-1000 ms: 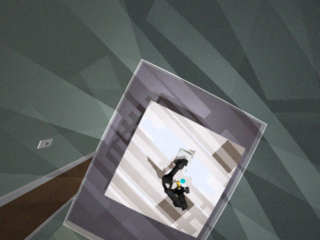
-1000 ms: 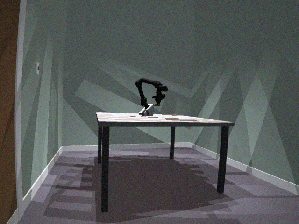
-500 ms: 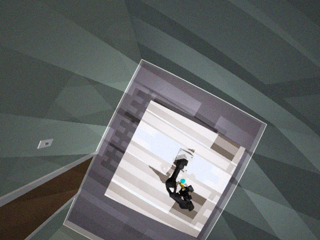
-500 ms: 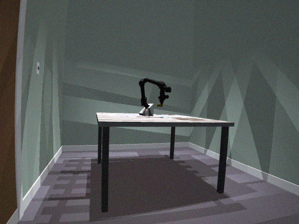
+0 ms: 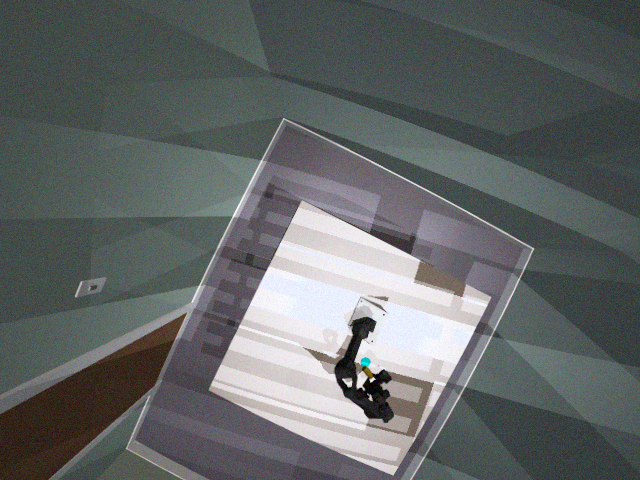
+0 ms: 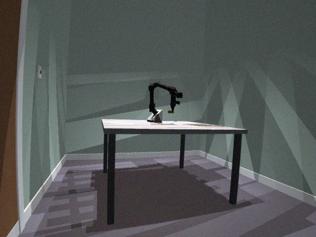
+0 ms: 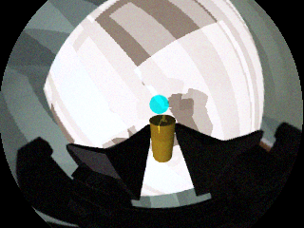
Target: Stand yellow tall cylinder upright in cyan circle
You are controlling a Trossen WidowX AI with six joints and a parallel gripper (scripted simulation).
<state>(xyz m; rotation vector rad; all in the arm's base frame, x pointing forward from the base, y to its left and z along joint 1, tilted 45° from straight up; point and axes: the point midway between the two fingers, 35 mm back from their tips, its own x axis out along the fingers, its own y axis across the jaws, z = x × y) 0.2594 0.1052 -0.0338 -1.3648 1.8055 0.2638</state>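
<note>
Right now my gripper tip is 14 cm above the cyan circle. The rest, counted from my gripper tip: yellow cylinder 1 cm behind, 2 cm to the right.
</note>
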